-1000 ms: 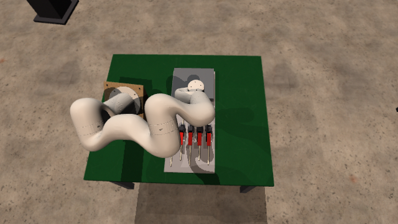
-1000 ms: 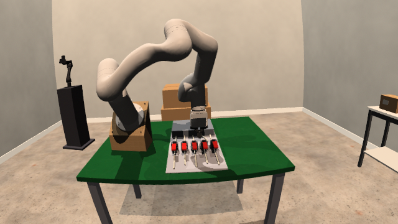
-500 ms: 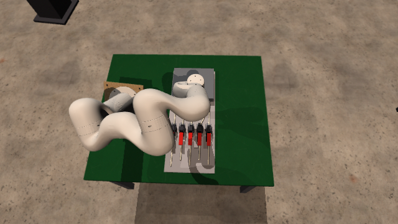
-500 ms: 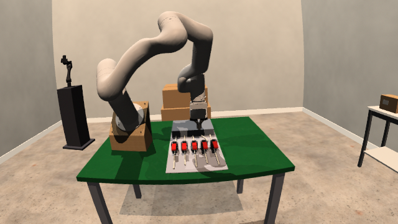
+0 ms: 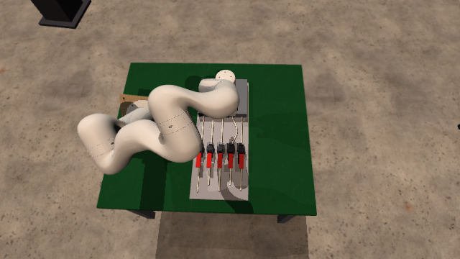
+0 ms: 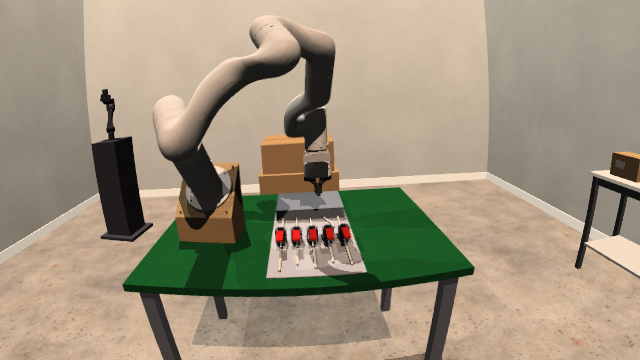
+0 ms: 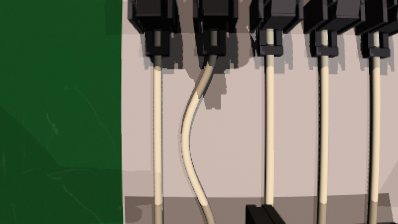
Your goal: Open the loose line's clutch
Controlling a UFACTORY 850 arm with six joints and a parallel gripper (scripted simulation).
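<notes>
The pale plate lies 1 cm ahead of my hand, 31 cm to the right of it and 14 cm below it.
</notes>
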